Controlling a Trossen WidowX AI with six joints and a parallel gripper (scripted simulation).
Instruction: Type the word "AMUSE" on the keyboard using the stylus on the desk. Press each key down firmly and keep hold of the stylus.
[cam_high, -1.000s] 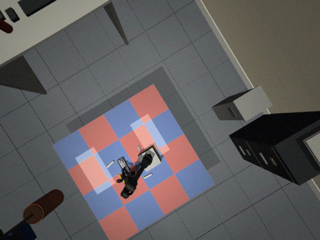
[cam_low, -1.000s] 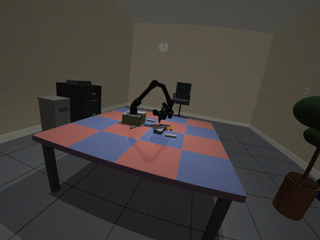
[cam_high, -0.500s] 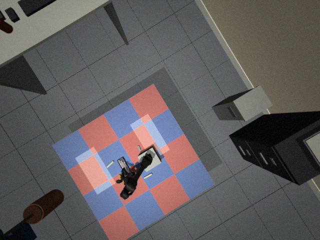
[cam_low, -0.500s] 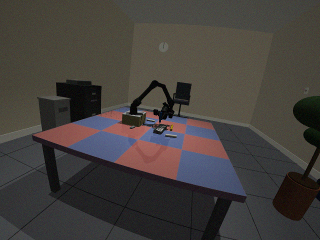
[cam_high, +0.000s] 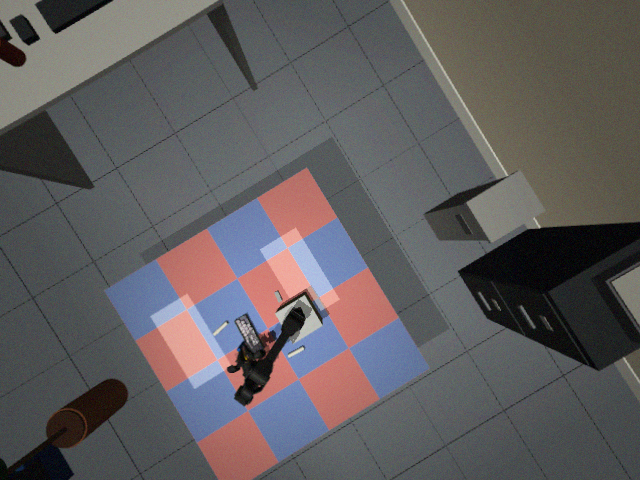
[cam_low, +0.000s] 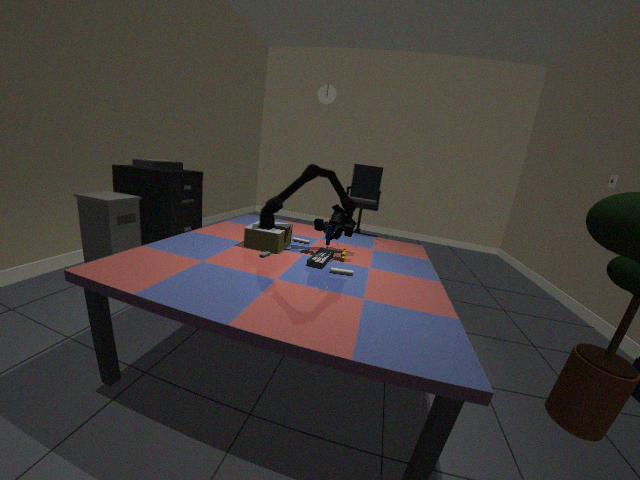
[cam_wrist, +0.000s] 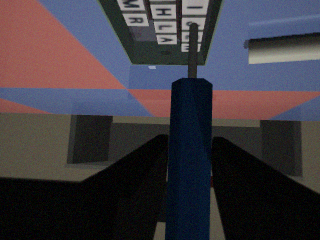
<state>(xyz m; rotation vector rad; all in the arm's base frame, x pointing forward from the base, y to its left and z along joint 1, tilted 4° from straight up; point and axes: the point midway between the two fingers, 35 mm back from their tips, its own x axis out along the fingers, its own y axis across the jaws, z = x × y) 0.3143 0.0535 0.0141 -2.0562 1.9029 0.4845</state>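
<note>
My gripper tip is 11 cm to the right of the yellow bar, 10 cm above it and 5 cm short of it. The rest, counted from my gripper tip: dark block (24 cm behind, 14 cm to the right, 10 cm below); then blue stylus (1 cm below).
</note>
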